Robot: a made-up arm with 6 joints. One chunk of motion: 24 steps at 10 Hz.
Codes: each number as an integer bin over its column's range. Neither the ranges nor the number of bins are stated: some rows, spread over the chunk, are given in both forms.
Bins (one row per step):
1: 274 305 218 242 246 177
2: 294 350 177 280 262 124
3: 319 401 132 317 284 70
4: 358 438 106 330 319 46
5: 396 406 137 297 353 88
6: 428 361 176 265 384 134
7: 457 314 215 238 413 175
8: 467 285 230 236 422 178
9: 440 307 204 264 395 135
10: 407 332 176 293 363 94
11: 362 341 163 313 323 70
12: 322 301 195 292 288 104
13: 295 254 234 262 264 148
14: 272 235 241 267 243 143
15: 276 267 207 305 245 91
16: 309 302 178 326 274 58
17: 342 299 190 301 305 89
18: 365 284 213 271 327 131
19: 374 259 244 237 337 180
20: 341 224 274 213 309 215
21: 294 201 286 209 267 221
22: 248 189 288 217 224 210
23: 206 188 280 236 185 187
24: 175 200 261 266 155 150
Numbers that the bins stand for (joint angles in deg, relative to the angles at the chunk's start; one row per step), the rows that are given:
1: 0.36 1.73 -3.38 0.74 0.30 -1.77
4: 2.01 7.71 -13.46 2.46 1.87 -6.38
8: 4.14 0.83 -2.30 0.62 4.08 -1.73
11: 2.08 3.35 -8.33 2.13 1.95 -5.53
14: 0.32 -1.42 -1.31 1.23 0.23 -2.96
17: 1.69 1.46 -5.90 1.89 1.57 -4.86
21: 0.75 -2.95 2.75 0.09 0.75 -0.22
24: -1.58 -3.00 0.50 1.21 -1.66 -2.72
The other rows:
2: 0.75 3.75 -7.07 1.48 0.64 -3.63
3: 1.24 6.05 -11.12 2.20 1.11 -5.53
5: 2.75 6.27 -10.67 1.81 2.60 -4.90
6: 3.38 4.25 -7.16 1.19 3.27 -3.28
7: 3.94 2.13 -3.65 0.66 3.89 -1.84
9: 3.61 1.82 -4.64 1.17 3.50 -3.24
10: 2.96 2.94 -7.16 1.73 2.81 -4.69
12: 1.30 1.55 -5.45 1.71 1.20 -4.34
13: 0.77 -0.57 -1.94 1.13 0.68 -2.79
15: 0.40 0.02 -4.37 1.97 0.27 -4.79
16: 1.05 1.59 -6.98 2.38 0.90 -5.96
18: 2.14 0.78 -3.83 1.30 2.04 -3.39
19: 2.32 -0.34 -1.04 0.64 2.25 -1.66
20: 1.67 -1.92 1.67 0.17 1.65 -0.43
22: -0.15 -3.49 2.93 0.25 -0.18 -0.60
23: -0.97 -3.54 2.21 0.62 -1.02 -1.41

